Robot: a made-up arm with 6 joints. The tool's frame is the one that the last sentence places. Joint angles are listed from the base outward.
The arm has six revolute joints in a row. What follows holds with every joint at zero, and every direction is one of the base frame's. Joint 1 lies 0.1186 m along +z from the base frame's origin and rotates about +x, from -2.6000 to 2.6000 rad. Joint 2 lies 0.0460 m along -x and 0.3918 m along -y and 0.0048 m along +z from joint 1 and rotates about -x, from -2.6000 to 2.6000 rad. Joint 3 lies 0.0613 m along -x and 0.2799 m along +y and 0.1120 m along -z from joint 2 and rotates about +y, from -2.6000 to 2.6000 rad. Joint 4 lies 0.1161 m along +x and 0.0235 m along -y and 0.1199 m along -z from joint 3 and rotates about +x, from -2.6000 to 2.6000 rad. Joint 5 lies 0.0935 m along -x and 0.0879 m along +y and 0.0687 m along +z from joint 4 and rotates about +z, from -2.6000 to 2.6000 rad. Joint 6 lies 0.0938 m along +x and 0.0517 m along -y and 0.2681 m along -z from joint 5 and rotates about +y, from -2.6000 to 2.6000 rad. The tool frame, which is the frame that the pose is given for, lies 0.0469 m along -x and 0.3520 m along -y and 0.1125 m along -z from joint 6; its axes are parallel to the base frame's.
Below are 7 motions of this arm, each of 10 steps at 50 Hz.
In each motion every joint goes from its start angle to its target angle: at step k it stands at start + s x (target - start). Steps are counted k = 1, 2, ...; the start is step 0. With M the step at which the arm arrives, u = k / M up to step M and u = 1 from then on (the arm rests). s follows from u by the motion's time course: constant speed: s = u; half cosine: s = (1 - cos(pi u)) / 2; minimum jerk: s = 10 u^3 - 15 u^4 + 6 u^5.
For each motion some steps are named. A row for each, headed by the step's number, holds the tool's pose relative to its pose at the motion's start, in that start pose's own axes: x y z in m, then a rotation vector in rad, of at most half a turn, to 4 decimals.
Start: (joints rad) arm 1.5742 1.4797 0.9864 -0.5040 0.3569 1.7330
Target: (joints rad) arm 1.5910 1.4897 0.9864 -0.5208 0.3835 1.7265
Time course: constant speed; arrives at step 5
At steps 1, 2, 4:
1: -0.0020 0.0009 0.0023 -0.0058 -0.0009 -0.0036
2: -0.0039 0.0019 0.0047 -0.0116 -0.0018 -0.0072
4: -0.0079 0.0038 0.0093 -0.0232 -0.0035 -0.0144

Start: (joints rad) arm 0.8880 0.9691 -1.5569 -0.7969 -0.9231 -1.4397
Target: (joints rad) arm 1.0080 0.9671 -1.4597 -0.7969 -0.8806 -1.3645
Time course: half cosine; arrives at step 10
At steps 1, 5, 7, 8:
1: 0.0012 -0.0002 0.0014 0.0003 0.0042 0.0031
5: 0.0250 -0.0037 0.0289 0.0043 0.0869 0.0613
7: 0.0399 -0.0048 0.0459 0.0059 0.1396 0.0960
8: 0.0455 -0.0050 0.0522 0.0064 0.1597 0.1088

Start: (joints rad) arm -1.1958 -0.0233 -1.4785 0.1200 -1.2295 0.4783
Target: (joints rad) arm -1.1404 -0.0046 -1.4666 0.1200 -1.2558 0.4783
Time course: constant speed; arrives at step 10
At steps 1, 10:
1: -0.0030 -0.0010 -0.0015 0.0024 0.0006 -0.0060
10: -0.0305 -0.0094 -0.0147 0.0242 0.0058 -0.0595

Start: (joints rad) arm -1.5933 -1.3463 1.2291 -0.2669 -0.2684 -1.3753
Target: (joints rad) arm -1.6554 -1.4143 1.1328 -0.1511 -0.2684 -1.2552
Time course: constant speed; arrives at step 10
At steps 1, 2, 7, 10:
1: -0.0034 0.0057 -0.0008 0.0009 0.0060 -0.0140
2: -0.0068 0.0116 -0.0016 0.0020 0.0120 -0.0279
7: -0.0223 0.0425 -0.0067 0.0118 0.0417 -0.0972
10: -0.0305 0.0622 -0.0104 0.0210 0.0592 -0.1382

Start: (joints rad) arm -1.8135 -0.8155 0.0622 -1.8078 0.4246 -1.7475
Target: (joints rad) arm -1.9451 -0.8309 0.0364 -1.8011 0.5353 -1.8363
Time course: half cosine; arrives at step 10
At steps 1, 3, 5, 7, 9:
1: 0.0008 -0.0003 -0.0008 0.0025 -0.0008 0.0019
3: 0.0063 -0.0023 -0.0065 0.0212 -0.0064 0.0157
5: 0.0151 -0.0050 -0.0158 0.0519 -0.0150 0.0370
7: 0.0236 -0.0071 -0.0250 0.0829 -0.0228 0.0571
9: 0.0286 -0.0081 -0.0306 0.1022 -0.0273 0.0689

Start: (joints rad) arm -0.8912 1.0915 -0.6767 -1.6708 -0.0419 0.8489
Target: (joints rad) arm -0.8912 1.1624 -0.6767 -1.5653 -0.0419 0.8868
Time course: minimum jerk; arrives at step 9
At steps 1, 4, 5, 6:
1: 0.0002 0.0003 -0.0002 0.0004 0.0000 0.0004
4: 0.0064 0.0109 -0.0079 0.0146 -0.0017 0.0147
5: 0.0099 0.0165 -0.0119 0.0219 -0.0026 0.0226
6: 0.0131 0.0216 -0.0155 0.0283 -0.0034 0.0299

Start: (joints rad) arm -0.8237 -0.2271 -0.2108 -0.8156 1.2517 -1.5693
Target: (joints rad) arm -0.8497 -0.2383 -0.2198 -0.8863 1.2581 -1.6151
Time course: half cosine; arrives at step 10
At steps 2, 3, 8, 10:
2: -0.0001 -0.0012 0.0019 0.0002 0.0031 0.0033
3: -0.0002 -0.0025 0.0042 0.0004 0.0067 0.0071
8: -0.0003 -0.0111 0.0185 0.0022 0.0294 0.0311
10: -0.0003 -0.0123 0.0205 0.0024 0.0326 0.0343

